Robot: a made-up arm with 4 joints. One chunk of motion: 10 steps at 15 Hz.
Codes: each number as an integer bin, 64 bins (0 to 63) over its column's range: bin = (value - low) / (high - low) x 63, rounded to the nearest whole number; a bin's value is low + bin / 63 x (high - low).
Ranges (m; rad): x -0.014..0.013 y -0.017..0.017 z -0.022..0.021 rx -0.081..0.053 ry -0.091..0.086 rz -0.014..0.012
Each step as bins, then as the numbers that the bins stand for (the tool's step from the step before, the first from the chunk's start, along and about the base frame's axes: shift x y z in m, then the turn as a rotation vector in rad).
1 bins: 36 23 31 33 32 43
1 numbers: 0.00143 -0.00459 -0.00084 -0.01081 -0.00110 0.00375
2 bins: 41 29 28 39 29 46
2 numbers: 0.00357 -0.00135 -0.00289 0.00195 -0.00952 0.00498
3 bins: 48 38 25 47 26 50
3 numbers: 0.00657 0.00351 -0.00494 0.01897 -0.01795 0.00663
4 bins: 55 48 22 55 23 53
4 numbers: 0.00957 0.00890 -0.00698 0.03598 -0.02638 0.00787
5 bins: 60 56 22 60 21 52
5 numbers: 0.01171 0.01322 -0.00698 0.04662 -0.03200 0.00746
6 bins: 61 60 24 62 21 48
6 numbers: 0.01214 0.01538 -0.00562 0.05087 -0.03200 0.00581
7 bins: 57 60 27 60 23 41
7 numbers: 0.01043 0.01538 -0.00357 0.04662 -0.02638 0.00292
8 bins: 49 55 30 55 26 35
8 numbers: 0.00700 0.01268 -0.00152 0.03598 -0.01795 0.00044
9 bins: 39 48 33 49 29 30
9 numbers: 0.00271 0.00890 0.00052 0.02322 -0.00952 -0.00162
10 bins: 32 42 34 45 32 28
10 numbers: -0.00029 0.00567 0.00121 0.01471 -0.00110 -0.00244
